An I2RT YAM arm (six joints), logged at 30 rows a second.
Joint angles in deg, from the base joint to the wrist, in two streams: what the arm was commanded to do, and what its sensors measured. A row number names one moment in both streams.
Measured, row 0:
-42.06 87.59 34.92 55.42 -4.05 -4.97
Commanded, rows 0 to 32:
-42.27 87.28 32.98 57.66 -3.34 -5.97
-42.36 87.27 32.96 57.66 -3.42 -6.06
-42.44 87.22 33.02 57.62 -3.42 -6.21
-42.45 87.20 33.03 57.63 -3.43 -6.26
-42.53 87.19 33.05 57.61 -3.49 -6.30
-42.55 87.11 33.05 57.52 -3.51 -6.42
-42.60 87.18 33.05 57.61 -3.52 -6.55
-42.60 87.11 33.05 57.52 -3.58 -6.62
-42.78 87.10 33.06 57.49 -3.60 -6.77
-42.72 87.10 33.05 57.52 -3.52 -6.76
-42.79 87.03 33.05 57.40 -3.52 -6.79
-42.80 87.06 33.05 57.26 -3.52 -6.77
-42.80 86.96 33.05 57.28 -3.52 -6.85
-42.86 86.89 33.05 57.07 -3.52 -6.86
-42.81 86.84 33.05 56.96 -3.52 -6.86
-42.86 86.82 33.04 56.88 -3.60 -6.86
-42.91 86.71 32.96 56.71 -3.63 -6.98
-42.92 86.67 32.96 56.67 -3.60 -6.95
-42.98 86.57 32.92 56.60 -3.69 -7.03
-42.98 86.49 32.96 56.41 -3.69 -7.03
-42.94 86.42 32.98 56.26 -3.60 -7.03
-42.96 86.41 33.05 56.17 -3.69 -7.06
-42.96 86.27 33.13 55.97 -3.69 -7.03
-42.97 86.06 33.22 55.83 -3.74 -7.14
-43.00 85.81 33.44 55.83 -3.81 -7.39
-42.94 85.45 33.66 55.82 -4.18 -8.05
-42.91 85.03 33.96 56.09 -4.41 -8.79
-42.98 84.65 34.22 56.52 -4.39 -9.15
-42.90 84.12 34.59 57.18 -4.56 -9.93
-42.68 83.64 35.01 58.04 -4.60 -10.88
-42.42 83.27 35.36 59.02 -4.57 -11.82
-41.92 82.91 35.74 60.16 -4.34 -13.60
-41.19 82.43 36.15 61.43 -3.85 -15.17
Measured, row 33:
-42.48 86.76 34.89 50.76 -3.64 -10.59
